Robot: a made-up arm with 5 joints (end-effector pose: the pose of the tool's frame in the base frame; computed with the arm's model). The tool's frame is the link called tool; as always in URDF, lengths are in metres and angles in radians. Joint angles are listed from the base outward.
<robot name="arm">
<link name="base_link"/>
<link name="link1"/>
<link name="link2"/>
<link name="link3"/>
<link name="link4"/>
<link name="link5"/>
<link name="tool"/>
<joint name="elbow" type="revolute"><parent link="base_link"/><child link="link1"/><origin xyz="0.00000 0.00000 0.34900" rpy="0.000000 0.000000 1.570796"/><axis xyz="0 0 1"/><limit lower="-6.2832" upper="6.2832"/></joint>
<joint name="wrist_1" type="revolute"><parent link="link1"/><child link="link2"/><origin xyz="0.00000 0.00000 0.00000" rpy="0.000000 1.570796 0.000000"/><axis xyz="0 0 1"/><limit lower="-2.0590" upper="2.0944"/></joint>
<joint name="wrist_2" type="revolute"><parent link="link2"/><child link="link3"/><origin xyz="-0.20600 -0.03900 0.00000"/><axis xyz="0 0 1"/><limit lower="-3.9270" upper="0.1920"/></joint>
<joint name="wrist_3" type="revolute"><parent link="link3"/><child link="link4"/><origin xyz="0.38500 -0.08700 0.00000" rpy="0.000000 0.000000 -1.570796"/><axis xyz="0 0 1"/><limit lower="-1.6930" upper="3.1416"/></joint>
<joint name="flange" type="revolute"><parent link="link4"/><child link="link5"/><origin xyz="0.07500 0.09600 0.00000" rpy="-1.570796 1.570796 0.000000"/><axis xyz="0 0 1"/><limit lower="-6.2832" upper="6.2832"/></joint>
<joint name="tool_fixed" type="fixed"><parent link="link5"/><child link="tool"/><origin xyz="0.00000 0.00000 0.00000" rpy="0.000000 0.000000 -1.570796"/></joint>
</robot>
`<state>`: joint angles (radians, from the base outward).
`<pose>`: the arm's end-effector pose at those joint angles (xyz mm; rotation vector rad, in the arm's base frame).
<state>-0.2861 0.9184 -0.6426 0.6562 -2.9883</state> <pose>128.4 -37.8 -68.5 -0.4818 -2.1574 -0.0738</pose>
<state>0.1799 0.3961 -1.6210 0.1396 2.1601</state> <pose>616.9 112.2 496.9 -1.1485 1.7503 -0.4925</pose>
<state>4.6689 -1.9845 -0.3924 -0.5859 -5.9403</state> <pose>2.5 57.2 747.8 0.1159 -0.1723 1.8645</pose>
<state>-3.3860 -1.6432 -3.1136 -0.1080 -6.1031</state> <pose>652.6 -162.7 180.3 0.3631 1.6848 -0.0476</pose>
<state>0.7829 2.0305 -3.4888 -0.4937 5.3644</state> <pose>440.1 437.9 371.2 1.1209 1.2781 2.5070</pose>
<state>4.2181 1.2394 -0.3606 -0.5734 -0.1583</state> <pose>-4.4 -8.1 -47.6 -1.6565 2.3331 0.1951</pose>
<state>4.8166 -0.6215 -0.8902 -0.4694 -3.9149</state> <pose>37.4 -357.4 710.4 0.4791 1.3264 -1.9365</pose>
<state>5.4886 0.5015 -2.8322 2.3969 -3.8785</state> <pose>294.9 -300.3 738.4 -0.0892 -3.0918 -0.0710</pose>
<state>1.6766 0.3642 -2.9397 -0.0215 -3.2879</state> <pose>-24.1 227.2 1020.2 -0.4745 0.3678 1.4891</pose>
